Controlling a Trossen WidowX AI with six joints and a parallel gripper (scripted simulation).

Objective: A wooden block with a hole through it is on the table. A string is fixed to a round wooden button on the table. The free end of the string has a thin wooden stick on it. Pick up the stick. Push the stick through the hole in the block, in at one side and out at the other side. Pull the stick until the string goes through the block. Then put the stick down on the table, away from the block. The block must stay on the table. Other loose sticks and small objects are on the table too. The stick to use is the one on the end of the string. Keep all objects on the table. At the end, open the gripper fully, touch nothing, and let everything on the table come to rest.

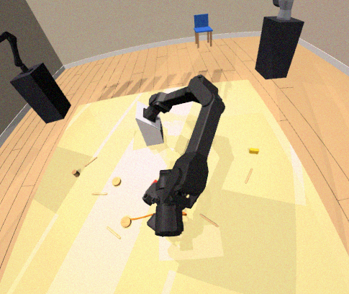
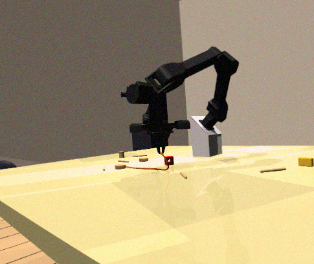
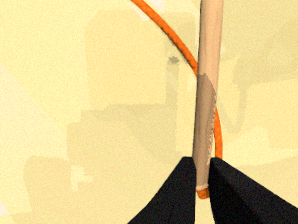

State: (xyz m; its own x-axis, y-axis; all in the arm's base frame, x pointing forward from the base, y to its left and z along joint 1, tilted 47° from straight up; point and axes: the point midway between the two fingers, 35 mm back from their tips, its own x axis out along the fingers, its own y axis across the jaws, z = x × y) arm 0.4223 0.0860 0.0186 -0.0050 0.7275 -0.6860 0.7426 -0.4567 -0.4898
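The red block lies 130 mm behind my gripper tip, 80 mm to the right of it and 40 mm below it. The rest, counted from my gripper tip: thin wooden stick 10 mm behind, 10 mm to the right; then yellow block 220 mm behind, 370 mm to the left, 50 mm below; then round wooden button 200 mm to the right, 50 mm below.
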